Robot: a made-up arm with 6 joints.
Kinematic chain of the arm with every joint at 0, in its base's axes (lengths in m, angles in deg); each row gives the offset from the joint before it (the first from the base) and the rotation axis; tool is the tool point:
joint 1: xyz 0 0 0.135 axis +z
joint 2: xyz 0 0.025 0 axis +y
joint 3: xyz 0 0 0.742 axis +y
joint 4: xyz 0 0 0.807 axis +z
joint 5: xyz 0 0 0 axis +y
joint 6: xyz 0 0 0.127 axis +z
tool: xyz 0 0 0
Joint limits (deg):
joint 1: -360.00..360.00
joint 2: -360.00..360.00
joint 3: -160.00..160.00
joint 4: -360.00..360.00
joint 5: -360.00..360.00
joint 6: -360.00..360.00
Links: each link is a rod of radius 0.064 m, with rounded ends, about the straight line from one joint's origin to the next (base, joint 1, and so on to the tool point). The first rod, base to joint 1, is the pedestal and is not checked.
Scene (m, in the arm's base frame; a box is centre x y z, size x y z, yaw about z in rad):
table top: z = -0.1
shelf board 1: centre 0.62 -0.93 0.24 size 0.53 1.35 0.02 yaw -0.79
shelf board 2: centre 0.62 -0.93 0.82 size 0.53 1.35 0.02 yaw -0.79
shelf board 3: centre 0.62 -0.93 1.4 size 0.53 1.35 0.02 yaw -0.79
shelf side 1: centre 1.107 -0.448 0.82 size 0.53 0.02 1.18 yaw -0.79
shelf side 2: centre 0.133 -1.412 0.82 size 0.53 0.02 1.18 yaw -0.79
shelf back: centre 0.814 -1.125 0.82 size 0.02 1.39 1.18 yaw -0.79
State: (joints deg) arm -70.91 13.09 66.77 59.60 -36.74 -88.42
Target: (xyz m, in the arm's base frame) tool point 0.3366 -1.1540 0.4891
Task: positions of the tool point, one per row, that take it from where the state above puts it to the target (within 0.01 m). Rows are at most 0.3 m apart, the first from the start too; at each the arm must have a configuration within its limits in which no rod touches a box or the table.
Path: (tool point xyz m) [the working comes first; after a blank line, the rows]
Joints at the target: -71.80 27.57 84.22 60.89 -36.25 -88.42
Straight joint move there: touches shelf board 2.

1: 0.1913 -0.9095 1.0666
2: 0.0932 -0.7954 1.0555
3: 0.0595 -0.8584 0.7681
4: 0.0124 -0.8269 0.4890
5: 0.1024 -0.9514 0.5061
6: 0.2116 -1.0620 0.5059
7: 0.3367 -1.1540 0.4891

